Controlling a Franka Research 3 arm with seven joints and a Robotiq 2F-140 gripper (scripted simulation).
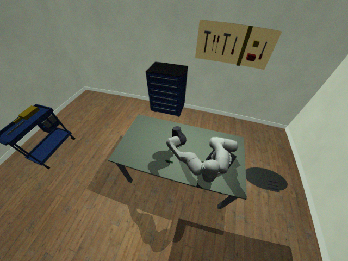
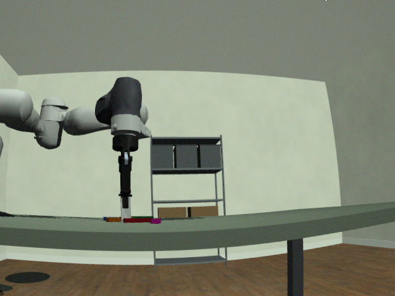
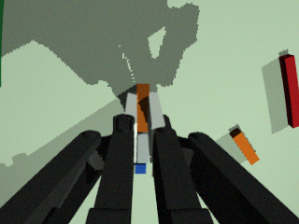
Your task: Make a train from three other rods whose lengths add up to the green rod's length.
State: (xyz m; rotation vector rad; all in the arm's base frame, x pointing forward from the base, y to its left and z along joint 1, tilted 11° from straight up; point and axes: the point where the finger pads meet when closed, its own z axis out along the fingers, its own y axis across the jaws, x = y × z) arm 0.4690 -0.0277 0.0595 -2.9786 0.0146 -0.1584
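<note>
Right now the grey rod is 40 mm behind my hand and 30 mm below it. From my hand the other things lie so: green rod (60 mm ahead, 130 mm to the left, 30 mm below); then red rod (20 mm ahead, 140 mm to the right, 30 mm below); then blue rod (60 mm behind, 30 mm below).
</note>
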